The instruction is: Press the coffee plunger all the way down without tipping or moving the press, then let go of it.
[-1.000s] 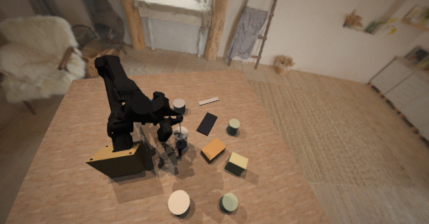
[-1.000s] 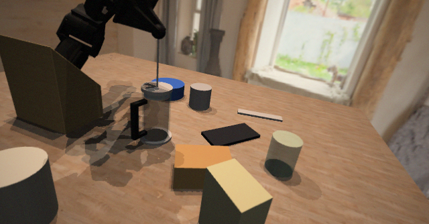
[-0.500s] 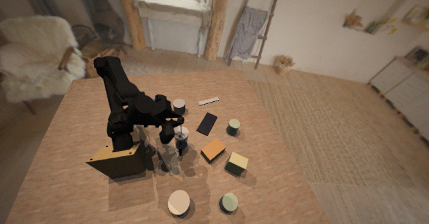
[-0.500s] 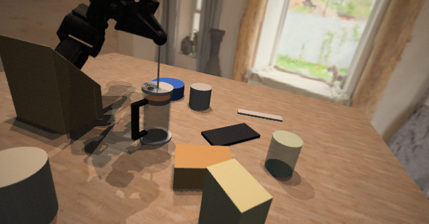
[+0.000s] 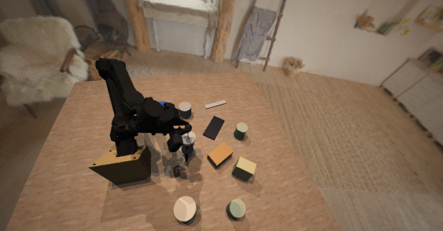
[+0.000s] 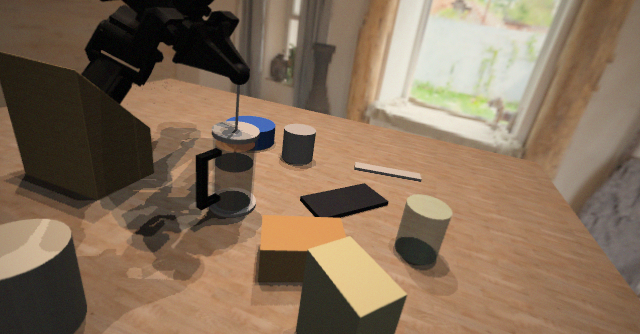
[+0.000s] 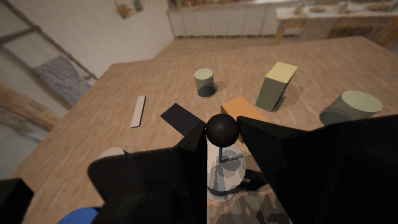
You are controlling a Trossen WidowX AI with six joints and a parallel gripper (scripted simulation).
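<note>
Right now my gripper tip is 10 mm past the glass coffee press, 10 mm to the left of it and 110 mm above it. From my gripper tip the other things lie so: orange block: 140 mm ahead, 70 mm to the right, 200 mm below; black flat slab: 160 mm ahead, 110 mm to the left, 220 mm below; grey cylinder: 10 mm ahead, 240 mm to the left, 190 mm below.
</note>
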